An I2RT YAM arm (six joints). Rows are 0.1 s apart.
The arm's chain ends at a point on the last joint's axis. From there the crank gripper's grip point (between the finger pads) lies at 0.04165 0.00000 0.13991 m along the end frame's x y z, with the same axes.
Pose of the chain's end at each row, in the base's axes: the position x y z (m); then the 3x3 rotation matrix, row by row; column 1 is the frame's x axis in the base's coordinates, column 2 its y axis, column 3 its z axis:
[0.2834 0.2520 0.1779], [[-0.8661 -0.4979 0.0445], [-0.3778 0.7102 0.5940], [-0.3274 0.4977 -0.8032]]
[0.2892 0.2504 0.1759], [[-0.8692 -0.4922 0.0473], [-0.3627 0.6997 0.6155], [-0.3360 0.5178 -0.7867]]
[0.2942 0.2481 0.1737], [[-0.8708 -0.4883 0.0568], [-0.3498 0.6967 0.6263], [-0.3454 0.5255 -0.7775]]
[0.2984 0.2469 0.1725], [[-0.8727 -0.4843 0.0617], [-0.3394 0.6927 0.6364], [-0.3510 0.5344 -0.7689]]
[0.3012 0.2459 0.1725], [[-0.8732 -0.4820 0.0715], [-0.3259 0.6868 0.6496], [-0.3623 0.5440 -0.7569]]
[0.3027 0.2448 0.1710], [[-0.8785 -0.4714 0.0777], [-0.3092 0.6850 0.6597], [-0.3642 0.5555 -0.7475]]
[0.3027 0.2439 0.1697], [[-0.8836 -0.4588 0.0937], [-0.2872 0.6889 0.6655], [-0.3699 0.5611 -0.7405]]
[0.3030 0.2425 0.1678], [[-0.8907 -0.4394 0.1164], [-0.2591 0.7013 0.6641], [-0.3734 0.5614 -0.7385]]
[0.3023 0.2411 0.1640], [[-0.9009 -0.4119 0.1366], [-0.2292 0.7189 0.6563], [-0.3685 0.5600 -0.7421]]
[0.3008 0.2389 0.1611], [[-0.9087 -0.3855 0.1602], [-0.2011 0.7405 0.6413], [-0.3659 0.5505 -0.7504]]
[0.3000 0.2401 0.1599], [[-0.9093 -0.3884 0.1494], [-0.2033 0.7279 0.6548], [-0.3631 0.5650 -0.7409]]
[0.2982 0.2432 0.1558], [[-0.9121 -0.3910 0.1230], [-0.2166 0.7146 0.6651], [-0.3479 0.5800 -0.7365]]
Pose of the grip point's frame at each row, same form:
[0.2536 0.3194 0.0519], [[-0.8661 -0.4979 0.0445], [-0.3778 0.7102 0.5940], [-0.3274 0.4977 -0.8032]]
[0.2596 0.3214 0.0518], [[-0.8692 -0.4922 0.0473], [-0.3627 0.6997 0.6155], [-0.3360 0.5178 -0.7867]]
[0.2659 0.3212 0.0505], [[-0.8708 -0.4883 0.0568], [-0.3498 0.6967 0.6263], [-0.3454 0.5255 -0.7775]]
[0.2707 0.3218 0.0503], [[-0.8727 -0.4843 0.0617], [-0.3394 0.6927 0.6364], [-0.3510 0.5344 -0.7689]]
[0.2748 0.3232 0.0515], [[-0.8732 -0.4820 0.0715], [-0.3259 0.6868 0.6496], [-0.3623 0.5440 -0.7569]]
[0.2770 0.3242 0.0512], [[-0.8785 -0.4714 0.0777], [-0.3092 0.6850 0.6597], [-0.3642 0.5555 -0.7475]]
[0.2790 0.3250 0.0507], [[-0.8836 -0.4588 0.0937], [-0.2872 0.6889 0.6655], [-0.3699 0.5611 -0.7405]]
[0.2822 0.3246 0.0489], [[-0.8907 -0.4394 0.1164], [-0.2591 0.7013 0.6641], [-0.3734 0.5614 -0.7385]]
[0.2839 0.3234 0.0448], [[-0.9009 -0.4119 0.1366], [-0.2292 0.7189 0.6563], [-0.3685 0.5600 -0.7421]]
[0.2854 0.3202 0.0409], [[-0.9087 -0.3855 0.1602], [-0.2011 0.7405 0.6413], [-0.3659 0.5505 -0.7504]]
[0.2830 0.3232 0.0411], [[-0.9093 -0.3884 0.1494], [-0.2033 0.7279 0.6548], [-0.3631 0.5650 -0.7409]]
[0.2774 0.3272 0.0383], [[-0.9121 -0.3910 0.1230], [-0.2166 0.7146 0.6651], [-0.3479 0.5800 -0.7365]]

